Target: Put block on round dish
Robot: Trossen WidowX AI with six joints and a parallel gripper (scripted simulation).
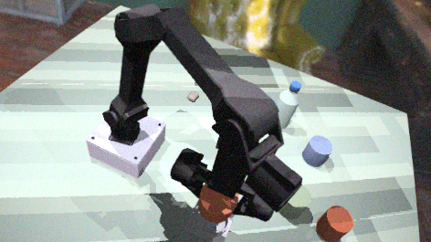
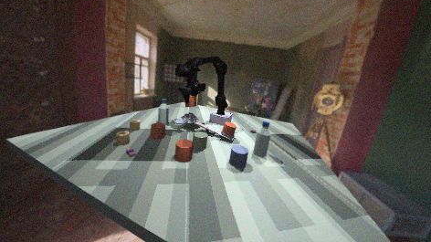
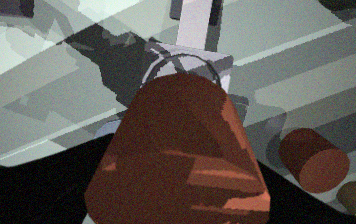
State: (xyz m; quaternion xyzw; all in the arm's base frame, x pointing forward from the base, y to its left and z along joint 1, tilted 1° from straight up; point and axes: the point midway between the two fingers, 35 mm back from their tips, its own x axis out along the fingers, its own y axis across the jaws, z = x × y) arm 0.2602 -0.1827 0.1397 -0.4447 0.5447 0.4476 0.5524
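Right now the balance beam is 3 cm ahead of my gripper tip, 13 cm to the left of it and 13 cm below it. Round my gripper tip: blue-red block 37 cm ahead, 11 cm to the right, 16 cm below; green cylinder 22 cm ahead, 15 cm to the left, 13 cm below; blue cylinder 27 cm ahead, 34 cm to the left, 13 cm below.
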